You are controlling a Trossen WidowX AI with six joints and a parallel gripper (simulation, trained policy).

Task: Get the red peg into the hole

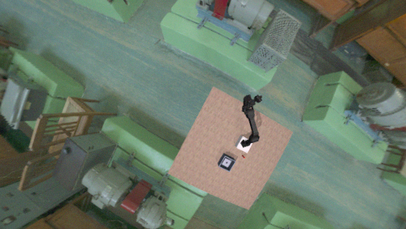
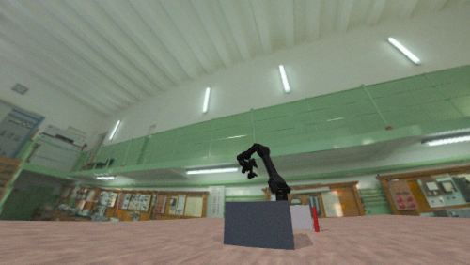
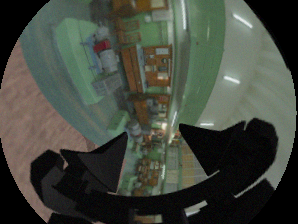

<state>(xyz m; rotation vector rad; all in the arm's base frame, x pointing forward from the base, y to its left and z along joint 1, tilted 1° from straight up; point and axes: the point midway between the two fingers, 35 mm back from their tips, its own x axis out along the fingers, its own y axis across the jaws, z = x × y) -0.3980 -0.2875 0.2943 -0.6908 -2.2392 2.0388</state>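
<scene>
My gripper tip is 570 mm short of the red peg, 410 mm to the right of it and 340 mm above it. From my gripper tip the other things lie so: dark box: 750 mm ahead, 280 mm to the left, 360 mm below.
</scene>
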